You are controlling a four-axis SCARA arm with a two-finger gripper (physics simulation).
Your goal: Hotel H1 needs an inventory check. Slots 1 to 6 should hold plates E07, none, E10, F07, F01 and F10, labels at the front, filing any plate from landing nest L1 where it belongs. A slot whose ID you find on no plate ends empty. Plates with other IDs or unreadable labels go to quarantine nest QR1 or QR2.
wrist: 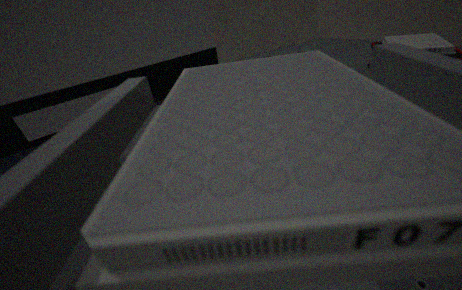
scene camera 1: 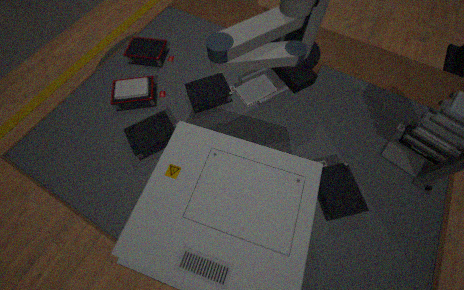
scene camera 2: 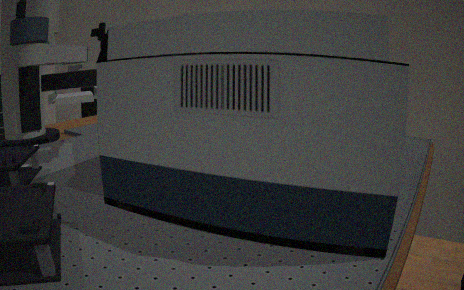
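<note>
My gripper is shut on the white plate F07, holding it level by its long sides. "F07" and a barcode show on its front edge in the wrist view. In scene camera 1 it hangs just right of a dark nest. Hotel H1 stands at the far right with several plates stacked in it; their labels cannot be read. Of two red-rimmed nests, one shows a dark top, the other bears a white plate.
A large white machine fills the front middle. Other dark nests stand left and right of it. The arm's column shows at the left in scene camera 2. A dark panel shows behind the left finger.
</note>
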